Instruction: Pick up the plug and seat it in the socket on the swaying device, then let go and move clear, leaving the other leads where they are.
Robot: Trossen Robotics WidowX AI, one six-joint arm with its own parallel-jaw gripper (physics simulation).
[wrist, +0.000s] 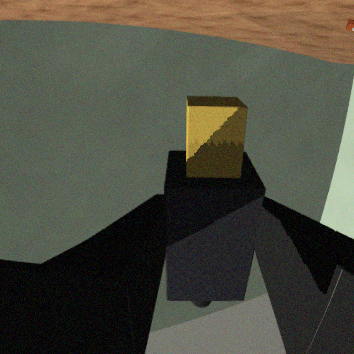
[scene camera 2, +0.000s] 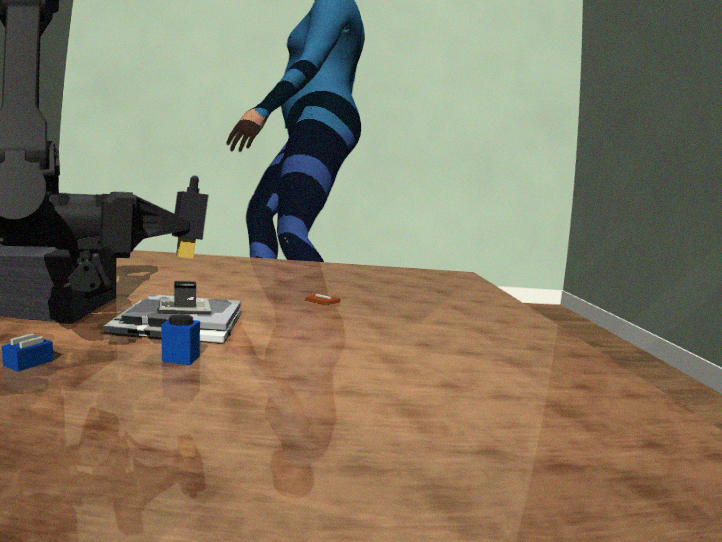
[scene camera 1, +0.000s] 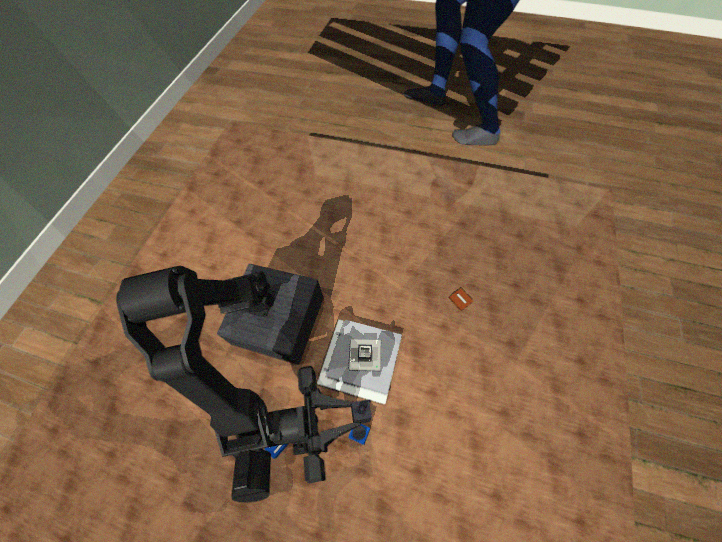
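Note:
The plug [scene camera 1: 362,410] [scene camera 2: 191,211] [wrist: 210,245] has a dark body and a yellow block-shaped tip. My gripper [scene camera 1: 356,415] [scene camera 2: 185,225] [wrist: 209,207] is shut on its body and holds it well above the table. The tip points down with a slight tilt in the scene camera 2 view. The socket [scene camera 1: 365,352] [scene camera 2: 185,294] is a dark, open-topped square on a pale plate on the grey-white device [scene camera 1: 392,357] [scene camera 2: 229,310]. In the scene camera 1 view the plug shows just beyond the device's lower edge. The socket does not show in the wrist view.
A blue block with a round dark top [scene camera 1: 359,434] [scene camera 2: 180,344] stands beside the device. A blue lead end with pale prongs [scene camera 1: 275,450] [scene camera 2: 27,354] and an orange one [scene camera 1: 460,298] [scene camera 2: 322,299] lie apart. A dark block [scene camera 1: 265,326] [scene camera 2: 26,282] supports the arm. A person [scene camera 1: 482,70] [scene camera 2: 320,128] stands beyond.

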